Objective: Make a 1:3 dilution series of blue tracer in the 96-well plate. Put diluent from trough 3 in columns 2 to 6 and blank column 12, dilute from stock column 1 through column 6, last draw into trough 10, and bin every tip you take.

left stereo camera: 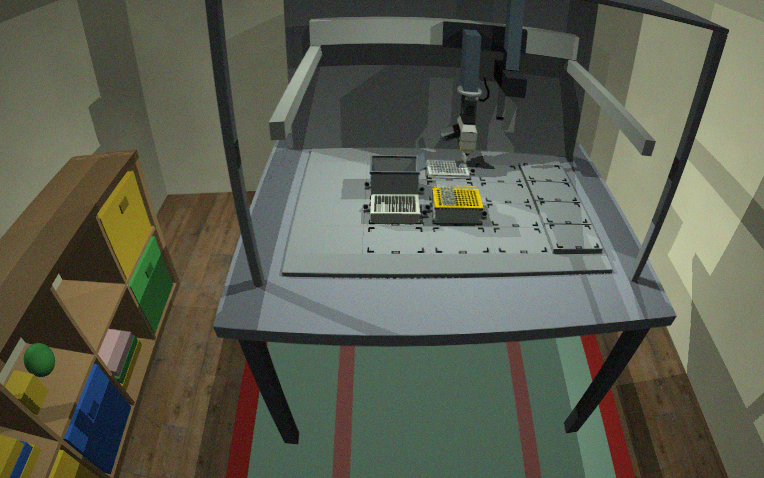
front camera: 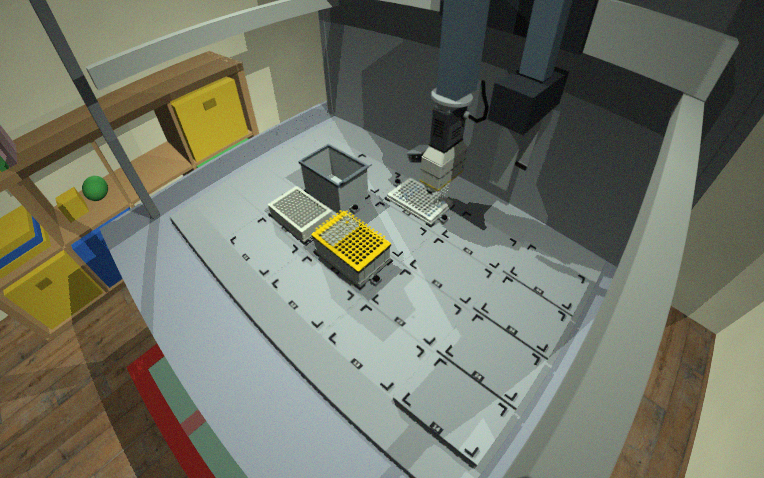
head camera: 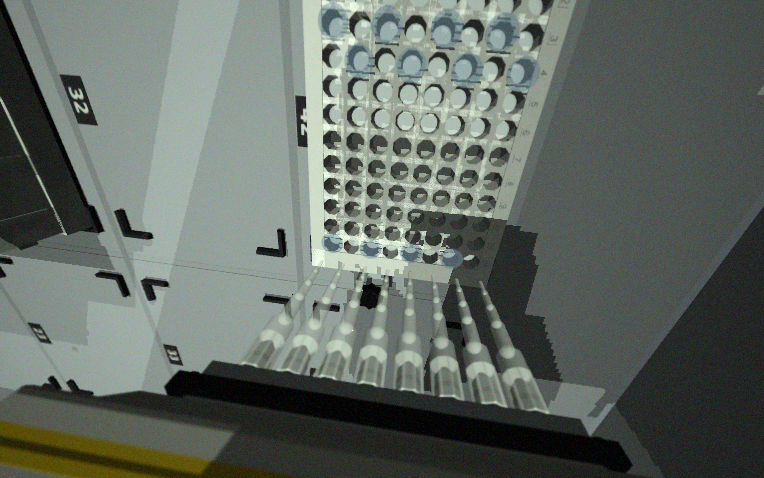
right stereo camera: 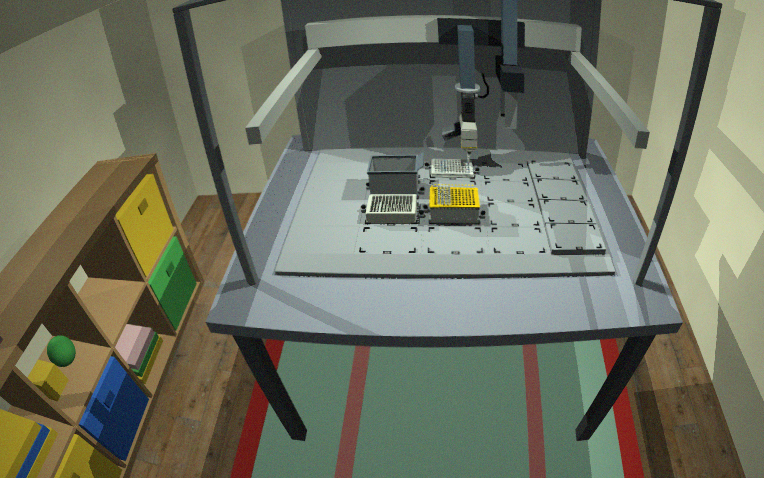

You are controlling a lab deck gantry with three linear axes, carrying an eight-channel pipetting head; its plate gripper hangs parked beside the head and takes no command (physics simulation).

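Note:
The pipetting head (front camera: pixel 443 163) (left stereo camera: pixel 467 135) (right stereo camera: pixel 468 134) carries eight clear tips (head camera: pixel 409 341). In the head camera view their ends appear just past the column 12 edge of the 96-well plate (head camera: pixel 316 186) (front camera: pixel 408 211) (left stereo camera: pixel 447 176) (right stereo camera: pixel 451 174). Columns 3, 4 and 12 show pale blue discs at alternate wells; columns 5 and 6 look pale, columns 7 to 11 dark. Column 1 is out of that view. The yellow tip rack (front camera: pixel 374 258) is partly emptied. The white trough block (front camera: pixel 286 223) stands left of it; its liquids cannot be made out. My parked gripper (front camera: pixel 521 165) is too small to read.
A deep grey open bin (front camera: pixel 321 186) (left stereo camera: pixel 394 182) (right stereo camera: pixel 392 182) stands left of the plate, behind the trough block. Black corner marks and small locating posts lie around the deck slots. The dark gripper carriage (front camera: pixel 526 101) hangs right of the head, and side rails flank the deck.

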